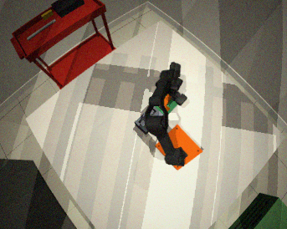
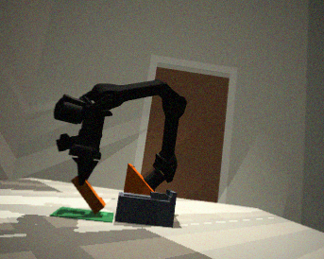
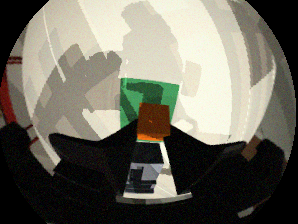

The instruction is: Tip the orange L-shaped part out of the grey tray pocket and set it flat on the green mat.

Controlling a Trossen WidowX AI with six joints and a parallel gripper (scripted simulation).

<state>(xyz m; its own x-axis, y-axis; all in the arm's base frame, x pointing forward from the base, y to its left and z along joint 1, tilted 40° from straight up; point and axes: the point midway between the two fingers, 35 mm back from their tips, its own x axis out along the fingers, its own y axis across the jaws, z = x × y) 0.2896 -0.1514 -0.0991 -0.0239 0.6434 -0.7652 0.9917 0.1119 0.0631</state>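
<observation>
My gripper tip is now 2 cm past the orange L-shaped part, 3 cm to the right of it and 3 cm above it. From my gripper tip the other things lie so: green mat: 2 cm to the left, 9 cm below.
</observation>
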